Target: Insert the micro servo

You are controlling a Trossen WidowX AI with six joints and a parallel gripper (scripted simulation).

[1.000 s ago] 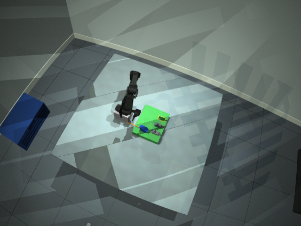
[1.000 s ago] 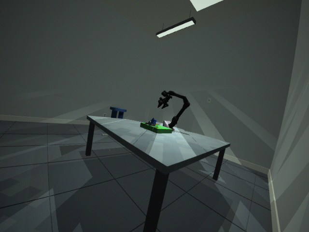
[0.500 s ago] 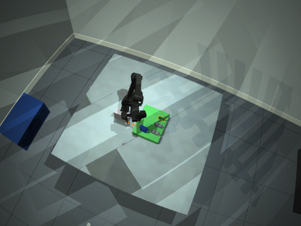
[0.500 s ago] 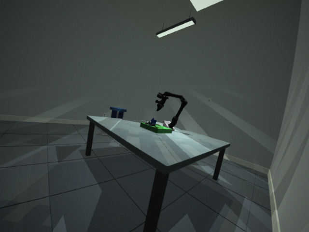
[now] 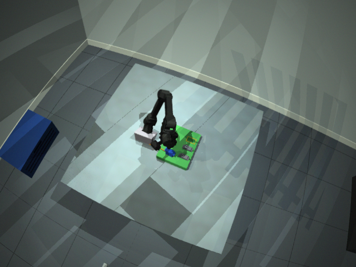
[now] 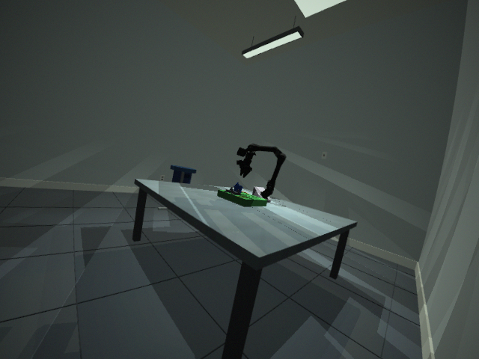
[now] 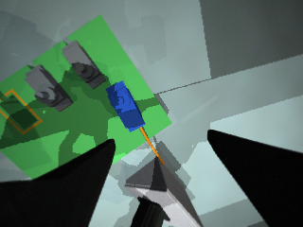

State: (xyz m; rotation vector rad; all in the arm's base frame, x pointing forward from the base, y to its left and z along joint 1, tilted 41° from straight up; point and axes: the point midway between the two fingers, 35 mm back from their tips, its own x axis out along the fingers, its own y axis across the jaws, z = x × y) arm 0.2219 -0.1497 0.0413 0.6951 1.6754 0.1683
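The green deck lies 15 cm below my gripper tip, 12 cm to the left of it and 2 cm ahead of it.
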